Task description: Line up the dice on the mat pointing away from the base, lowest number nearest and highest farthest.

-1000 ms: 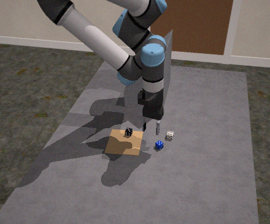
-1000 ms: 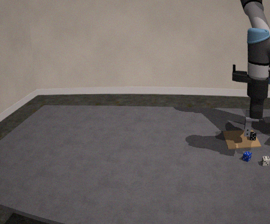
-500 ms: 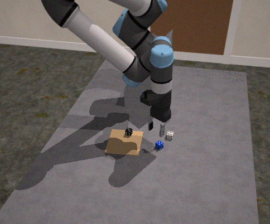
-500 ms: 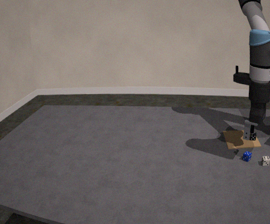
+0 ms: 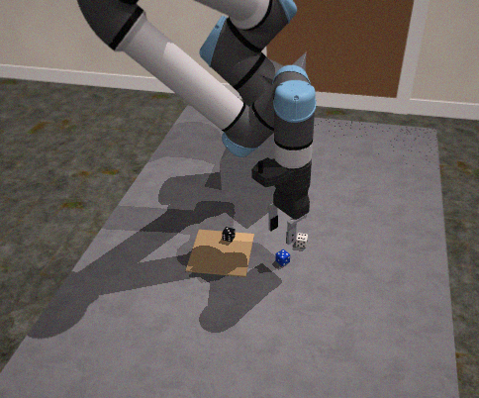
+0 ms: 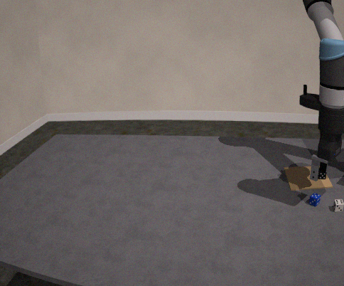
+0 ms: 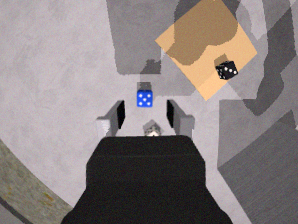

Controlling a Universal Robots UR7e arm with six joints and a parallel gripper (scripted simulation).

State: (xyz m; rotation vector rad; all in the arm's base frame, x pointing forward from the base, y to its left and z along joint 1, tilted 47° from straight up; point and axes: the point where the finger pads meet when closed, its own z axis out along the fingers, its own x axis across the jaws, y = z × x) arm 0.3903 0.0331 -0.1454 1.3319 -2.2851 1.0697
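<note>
My gripper is now 9 cm above the blue die. Also, from my hand: white die: 9 cm below, 7 cm behind, 3 cm to the left; tan mat: 14 cm to the right, 10 cm below, 1 cm ahead; black die: 14 cm to the right, 8 cm below, 4 cm behind.
</note>
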